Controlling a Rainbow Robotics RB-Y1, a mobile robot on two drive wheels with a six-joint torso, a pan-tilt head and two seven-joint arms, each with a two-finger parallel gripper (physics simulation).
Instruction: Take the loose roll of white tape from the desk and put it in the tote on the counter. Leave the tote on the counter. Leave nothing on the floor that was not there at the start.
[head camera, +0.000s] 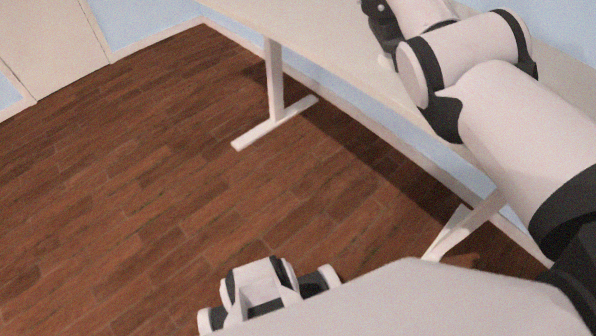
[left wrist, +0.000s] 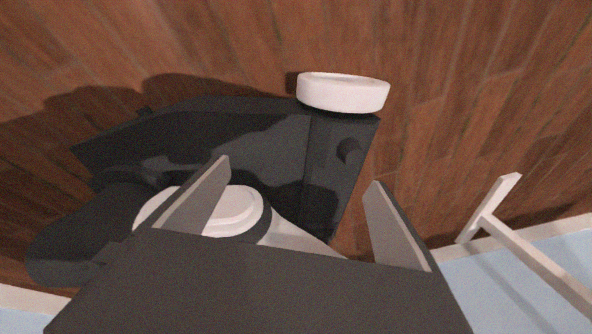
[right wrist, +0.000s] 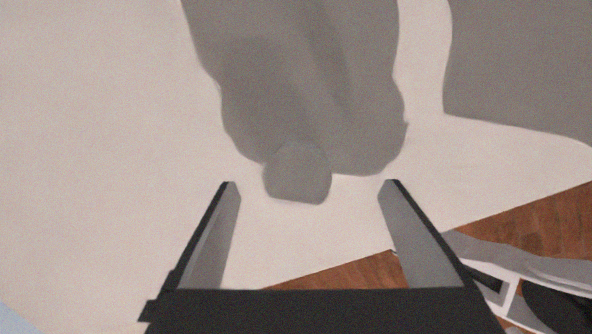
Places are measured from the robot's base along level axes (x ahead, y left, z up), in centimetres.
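Where they show: left gripper, fingertip midpoint: (left wrist: 299, 177); right gripper, fingertip midpoint: (head camera: 390, 54) (right wrist: 309, 189).
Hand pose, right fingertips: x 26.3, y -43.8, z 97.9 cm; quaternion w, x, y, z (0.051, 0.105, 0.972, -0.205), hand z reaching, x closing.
Note:
Things, the pixels of their centre, and the offset from my right fingertips. "*": a spot on its surface instead. Level surfaces: height alone.
- pale desk, surface height: dz -2.8 cm
- small rounded grey shape, body centre: (right wrist: 298, 174) (head camera: 389, 58) dy -0.6, dx +0.9, dz -1.6 cm
- white desk leg, surface spot: (head camera: 275, 80) * dy +3.2, dx +81.5, dz -62.1 cm
- brown wooden floor, surface height: dz -97.8 cm
The pale desk (head camera: 320, 45) (right wrist: 100, 150) runs along the wall. My right gripper (right wrist: 309, 189) is open over the desk near its front edge, with nothing held. A small rounded grey shape (right wrist: 297, 172) shows beyond and between its fingertips in the right wrist view, within the arm's shadow; it may be the roll of tape, but the shading makes this hard to tell. A small pale patch beside the black hand in the head view is also unclear. My left gripper (left wrist: 299, 177) is open and empty, low beside the robot's base above the floor. The tote and counter do not show.
The robot's dark base (left wrist: 240, 135) with a white wheel (left wrist: 342, 92) lies beyond the left fingers. A white desk leg (head camera: 275, 80) (left wrist: 530, 260) stands on the brown wooden floor (head camera: 150, 175) (left wrist: 475, 60). A pale door (head camera: 50, 40) is at the upper left of the head view.

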